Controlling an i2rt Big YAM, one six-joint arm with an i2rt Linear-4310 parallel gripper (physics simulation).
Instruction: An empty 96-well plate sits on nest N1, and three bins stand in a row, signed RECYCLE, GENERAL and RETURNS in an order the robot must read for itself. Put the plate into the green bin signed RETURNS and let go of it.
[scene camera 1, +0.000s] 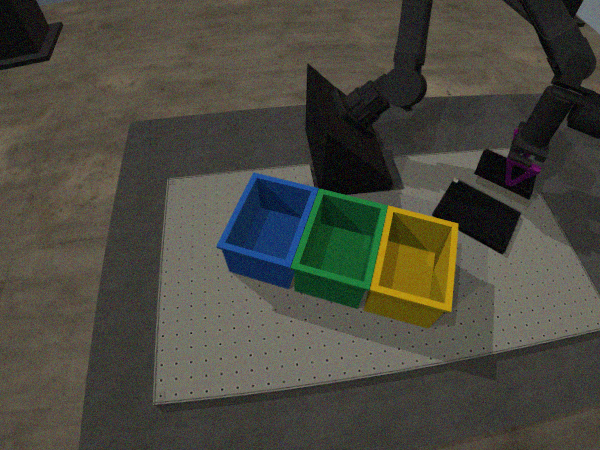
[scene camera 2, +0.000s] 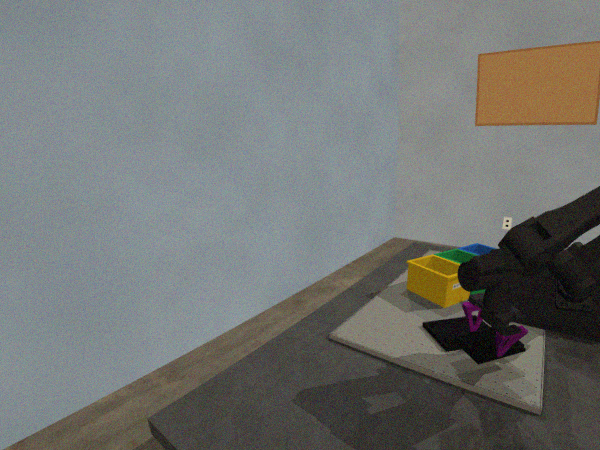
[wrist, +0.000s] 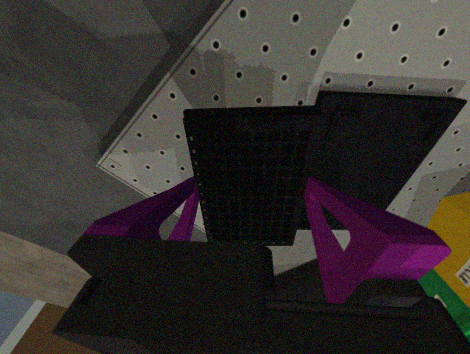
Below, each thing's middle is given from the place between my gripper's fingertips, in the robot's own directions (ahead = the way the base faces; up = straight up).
Labels:
I see the black 96-well plate (scene camera 1: 492, 166) 10 mm behind my hand and 10 mm to the right of it. From my hand the other things lie so: black nest (scene camera 1: 478, 215) (60 mm ahead, 100 mm to the right, 40 mm below).

